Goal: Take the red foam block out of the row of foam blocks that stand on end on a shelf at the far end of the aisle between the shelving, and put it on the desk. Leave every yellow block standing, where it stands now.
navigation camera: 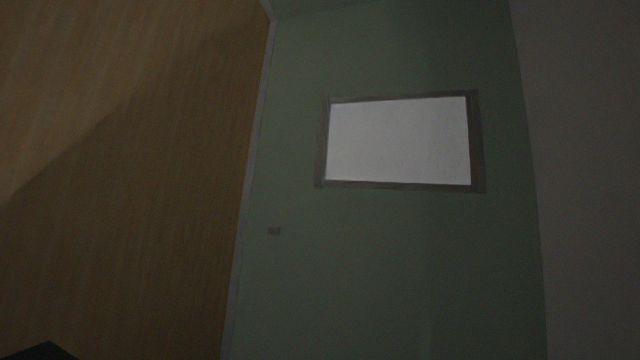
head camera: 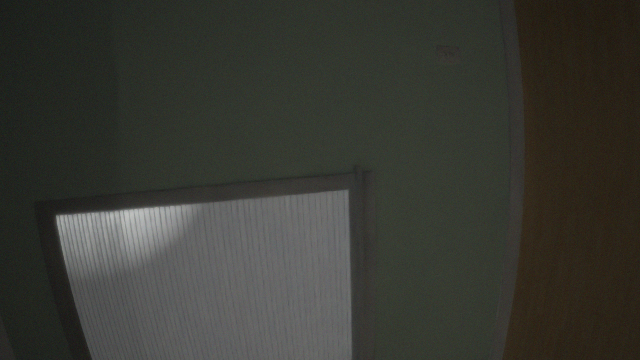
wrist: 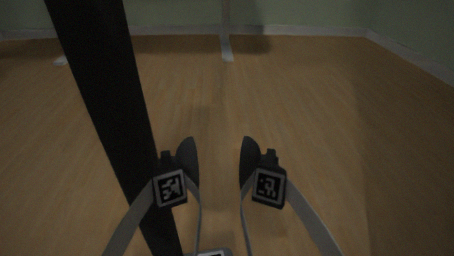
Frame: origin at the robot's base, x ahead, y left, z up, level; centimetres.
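Seen in the pictures: gripper, fingertip midpoint: (wrist: 218,154).
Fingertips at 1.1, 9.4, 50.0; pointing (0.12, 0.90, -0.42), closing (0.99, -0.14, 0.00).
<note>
A point is followed by its place in that frame, as x, y, z.
My gripper (wrist: 218,154) {1.0, 9.4, 50.0} shows in the wrist view, low in the middle. Its two dark fingertips stand apart, with bare wooden floor seen between them, so it is open and empty. The red foam block, the yellow blocks, their shelf and the desk cannot be made out in these frames. A narrow pale upright (wrist: 225,30) {34.0, 184.8, 14.6} with a foot on the floor shows far ahead in the wrist view; what it carries is cut off by the top edge.
A black post (wrist: 102,95) slants down past the left finger. A second pale foot (wrist: 61,61) shows behind it. A green wall (head camera: 275,100) {163.2, -20.1, 109.7} (navigation camera: 375,260) {159.3, -50.8, 132.3} with a bright window (head camera: 225,270) {170.1, 38.8, 132.8} (navigation camera: 400,142) {171.2, 47.7, 149.7} and a small outlet (head camera: 448,54) {160.5, -37.3, 40.1} (navigation camera: 274,230) {160.3, -36.9, 40.8} meets the wooden floor (head camera: 580,175) {125.8, 13.9, 0.0} (navigation camera: 125,200) {68.1, -7.1, 0.0}.
</note>
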